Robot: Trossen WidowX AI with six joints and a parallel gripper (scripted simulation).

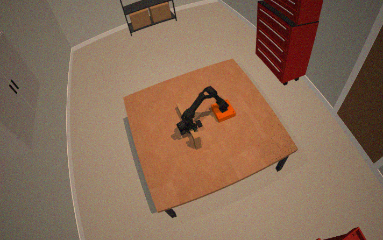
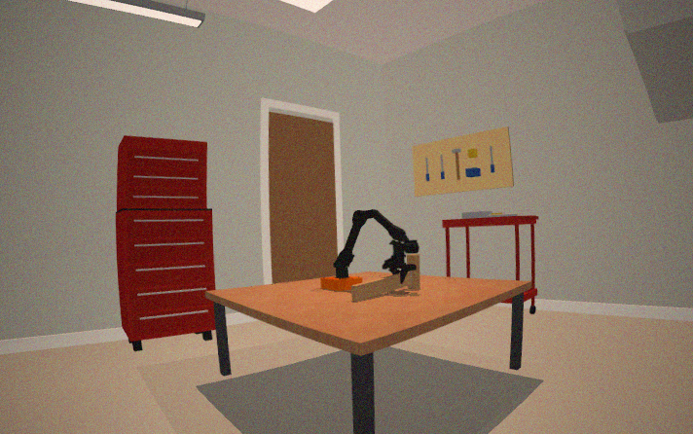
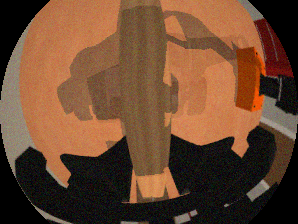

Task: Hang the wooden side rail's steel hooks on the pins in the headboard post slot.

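Now: gripper tip 1 cm short of the headboard post, 12 cm to the right of it and 4 cm below it.
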